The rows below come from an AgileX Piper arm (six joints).
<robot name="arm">
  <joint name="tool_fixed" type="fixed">
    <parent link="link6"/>
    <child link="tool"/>
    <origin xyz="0 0 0" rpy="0 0 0"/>
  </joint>
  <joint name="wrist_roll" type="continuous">
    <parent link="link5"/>
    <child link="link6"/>
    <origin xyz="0 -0.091 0" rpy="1.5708 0 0"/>
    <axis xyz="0 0 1"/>
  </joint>
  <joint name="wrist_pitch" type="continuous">
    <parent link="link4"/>
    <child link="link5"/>
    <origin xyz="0 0 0" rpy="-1.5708 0 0"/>
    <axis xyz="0 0 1"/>
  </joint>
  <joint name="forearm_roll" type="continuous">
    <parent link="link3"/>
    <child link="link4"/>
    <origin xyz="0.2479 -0.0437 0" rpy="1.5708 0 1.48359"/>
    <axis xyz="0 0 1"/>
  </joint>
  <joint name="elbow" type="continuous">
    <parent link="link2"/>
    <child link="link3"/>
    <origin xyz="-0.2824 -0.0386 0" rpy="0 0 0"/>
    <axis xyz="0 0 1"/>
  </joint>
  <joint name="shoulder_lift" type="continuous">
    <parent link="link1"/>
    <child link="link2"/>
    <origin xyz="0 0 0" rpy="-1.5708 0 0"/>
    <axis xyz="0 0 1"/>
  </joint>
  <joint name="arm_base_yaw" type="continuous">
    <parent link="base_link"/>
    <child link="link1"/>
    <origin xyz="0 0 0.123" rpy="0 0 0"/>
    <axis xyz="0 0 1"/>
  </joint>
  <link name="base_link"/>
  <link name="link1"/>
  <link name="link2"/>
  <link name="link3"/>
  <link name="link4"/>
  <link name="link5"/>
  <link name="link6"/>
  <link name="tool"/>
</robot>
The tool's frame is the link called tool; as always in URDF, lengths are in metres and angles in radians. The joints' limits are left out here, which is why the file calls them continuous.
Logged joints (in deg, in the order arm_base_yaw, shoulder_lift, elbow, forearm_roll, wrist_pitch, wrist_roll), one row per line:
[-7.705, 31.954, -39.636, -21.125, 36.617, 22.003]
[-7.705, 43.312, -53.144, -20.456, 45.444, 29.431]
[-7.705, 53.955, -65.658, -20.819, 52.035, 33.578]
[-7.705, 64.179, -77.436, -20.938, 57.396, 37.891]
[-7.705, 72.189, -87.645, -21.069, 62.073, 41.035]
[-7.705, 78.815, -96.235, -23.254, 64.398, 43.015]
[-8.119, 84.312, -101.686, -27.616, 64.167, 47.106]
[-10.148, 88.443, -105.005, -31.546, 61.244, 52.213]
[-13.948, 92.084, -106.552, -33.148, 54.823, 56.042]
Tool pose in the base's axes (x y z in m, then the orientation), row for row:
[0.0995, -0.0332, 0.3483, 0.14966, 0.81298, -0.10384, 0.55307]
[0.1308, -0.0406, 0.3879, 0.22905, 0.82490, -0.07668, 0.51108]
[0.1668, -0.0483, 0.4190, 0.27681, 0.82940, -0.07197, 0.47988]
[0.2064, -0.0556, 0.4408, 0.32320, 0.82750, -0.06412, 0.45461]
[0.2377, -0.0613, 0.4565, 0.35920, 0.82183, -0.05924, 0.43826]
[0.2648, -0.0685, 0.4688, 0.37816, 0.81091, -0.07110, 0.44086]
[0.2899, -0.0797, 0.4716, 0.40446, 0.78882, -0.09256, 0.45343]
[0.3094, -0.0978, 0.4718, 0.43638, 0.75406, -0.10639, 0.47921]
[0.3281, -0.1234, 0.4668, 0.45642, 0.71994, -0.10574, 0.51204]
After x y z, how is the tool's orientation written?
As a quaternion, x y z w.
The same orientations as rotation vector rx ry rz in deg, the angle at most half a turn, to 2 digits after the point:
[20.27, 110.11, -14.06]
[31.59, 113.75, -10.57]
[38.70, 115.94, -10.06]
[45.69, 116.99, -9.06]
[51.16, 117.04, -8.44]
[53.79, 115.35, -10.11]
[57.21, 111.58, -13.09]
[61.02, 105.44, -14.88]
[62.91, 99.24, -14.58]

